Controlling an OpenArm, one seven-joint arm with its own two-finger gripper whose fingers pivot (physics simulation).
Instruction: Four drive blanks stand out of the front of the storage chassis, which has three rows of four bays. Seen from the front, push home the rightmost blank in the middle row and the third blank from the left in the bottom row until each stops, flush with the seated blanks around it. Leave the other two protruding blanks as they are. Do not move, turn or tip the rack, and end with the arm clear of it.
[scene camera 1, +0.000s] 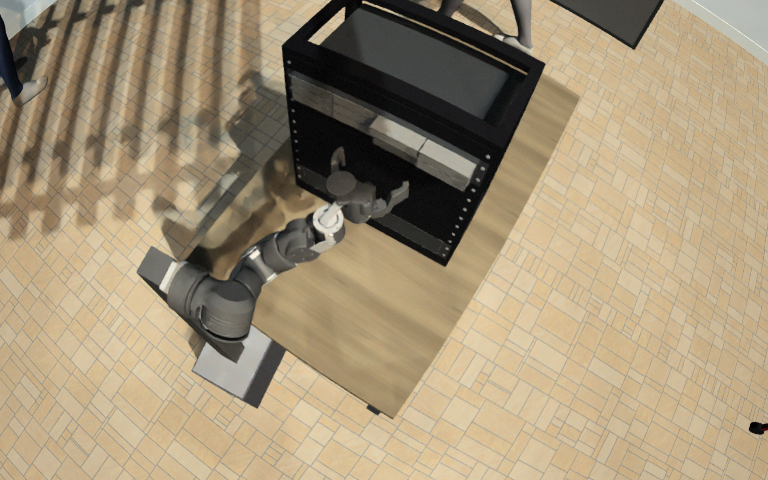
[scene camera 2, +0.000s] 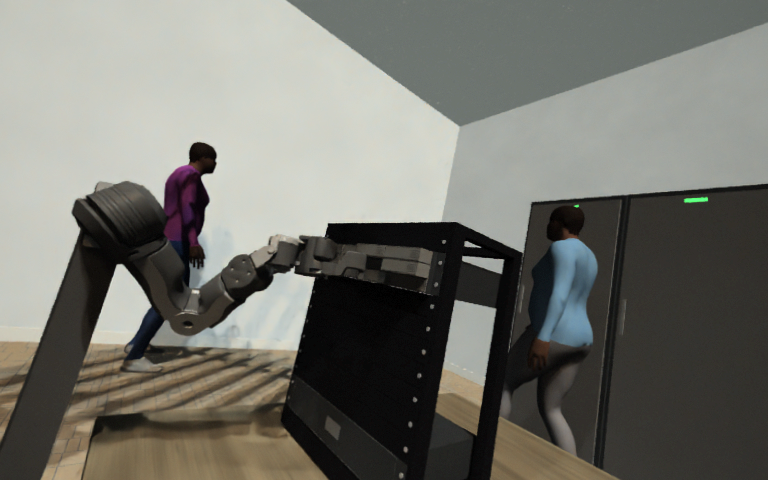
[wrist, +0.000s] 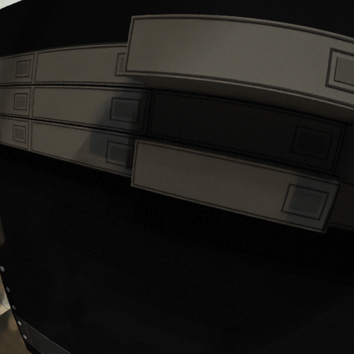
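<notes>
The black rack (scene camera 1: 396, 100) (scene camera 2: 438, 350) stands upright, its blanks in a band near the top. In the wrist view, the third blank in the bottom row (wrist: 215, 175) stands out of the front, below the flush third middle blank (wrist: 225, 131). The third top blank (wrist: 225, 55) protrudes further. The rightmost top blank (scene camera 1: 447, 161) (scene camera 2: 412, 253) and rightmost middle blank (scene camera 2: 404, 267) protrude, stacked. My gripper (scene camera 1: 372, 165) is open and empty, fingers spread wide, in front of the rack; contact with a blank cannot be told. Its fingers do not show in the wrist view.
The rack stands on a wooden table (scene camera 1: 373, 316) (scene camera 2: 215, 452). My arm reaches from its post (scene camera 2: 67, 339) at the table's left side. A person in purple (scene camera 2: 184, 198) is behind the arm. A person in light blue (scene camera 2: 569, 288) is behind the rack, beside dark cabinets (scene camera 2: 690, 339).
</notes>
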